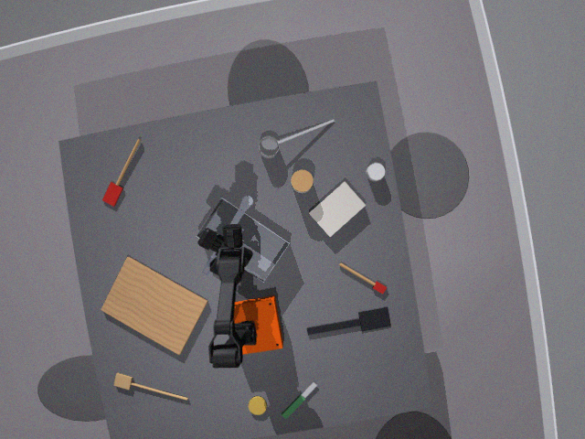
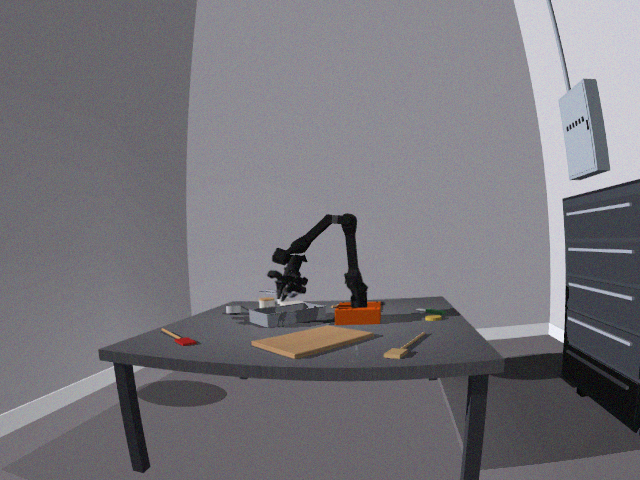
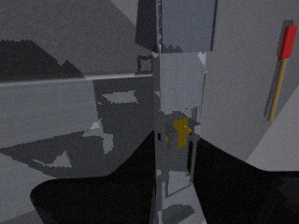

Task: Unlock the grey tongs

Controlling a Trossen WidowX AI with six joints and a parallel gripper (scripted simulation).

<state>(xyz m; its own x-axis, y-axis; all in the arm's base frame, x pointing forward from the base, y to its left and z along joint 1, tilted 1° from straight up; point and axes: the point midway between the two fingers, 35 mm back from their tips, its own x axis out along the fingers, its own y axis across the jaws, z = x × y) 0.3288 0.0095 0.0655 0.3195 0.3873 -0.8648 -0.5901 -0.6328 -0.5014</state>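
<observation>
The yellow lock piece lies 30 mm behind my gripper tip and 30 mm above it. From my gripper tip the other things lie so: roasting tin (80 mm below, 70 mm to the right, 10 mm behind); white block (440 mm to the right, 90 mm below, 30 mm ahead); wooden board (330 mm to the left, 200 mm behind, 100 mm below).
</observation>
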